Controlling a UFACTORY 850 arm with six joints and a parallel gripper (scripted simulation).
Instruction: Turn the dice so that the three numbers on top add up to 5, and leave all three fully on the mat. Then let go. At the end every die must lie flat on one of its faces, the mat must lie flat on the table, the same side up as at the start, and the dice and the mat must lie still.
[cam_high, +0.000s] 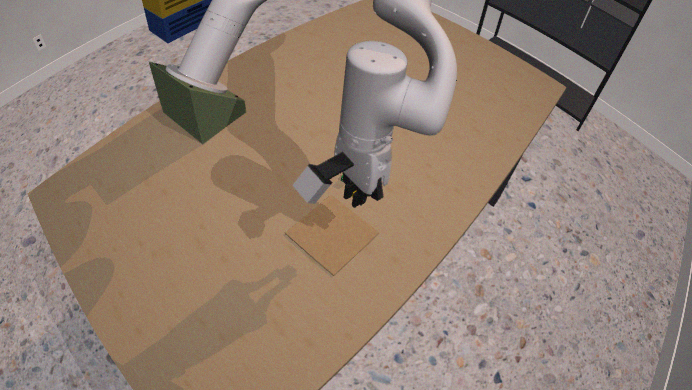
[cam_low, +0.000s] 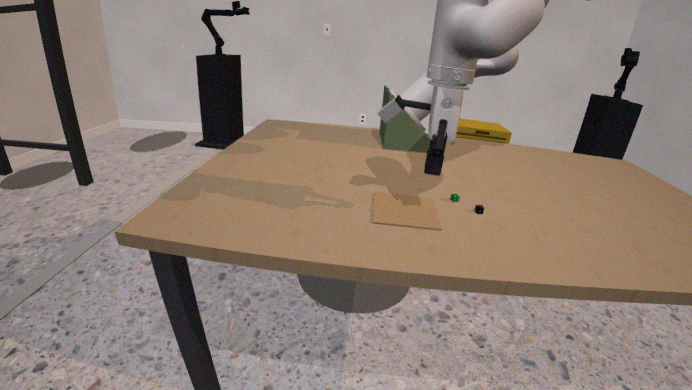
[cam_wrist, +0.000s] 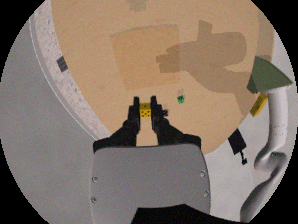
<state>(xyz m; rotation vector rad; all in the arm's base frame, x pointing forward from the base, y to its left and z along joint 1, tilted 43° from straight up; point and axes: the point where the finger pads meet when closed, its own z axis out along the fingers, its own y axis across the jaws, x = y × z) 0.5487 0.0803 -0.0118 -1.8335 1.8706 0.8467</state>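
Right now the tan mat is 2 cm behind my hand, 4 cm to the right of it and 12 cm below it. From my hand the other things lie so: green die: 10 cm behind, 8 cm to the left, 12 cm below; then black die: 6 cm behind, 13 cm to the left, 12 cm below; then yellow die: 1 cm to the left, 1 cm below.
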